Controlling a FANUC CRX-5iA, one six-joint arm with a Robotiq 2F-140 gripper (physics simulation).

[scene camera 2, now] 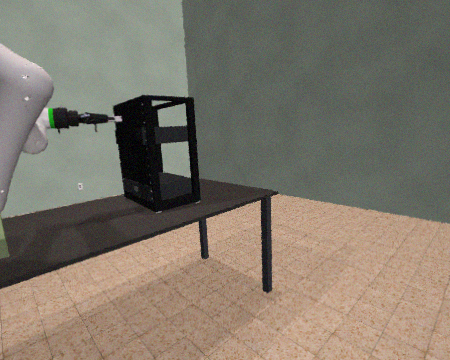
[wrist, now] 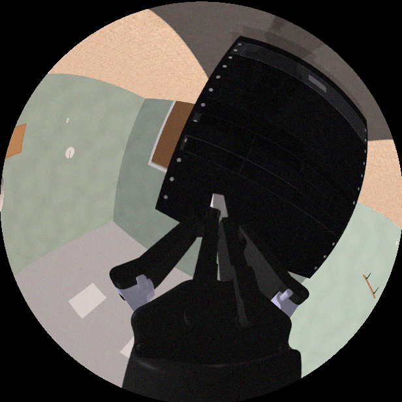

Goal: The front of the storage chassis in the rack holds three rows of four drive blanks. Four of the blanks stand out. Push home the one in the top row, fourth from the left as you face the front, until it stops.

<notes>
I see my gripper (wrist: 216, 202) and a black rack (scene camera 2: 139, 137).
The black rack is seen too in the wrist view (wrist: 286, 147).
</notes>
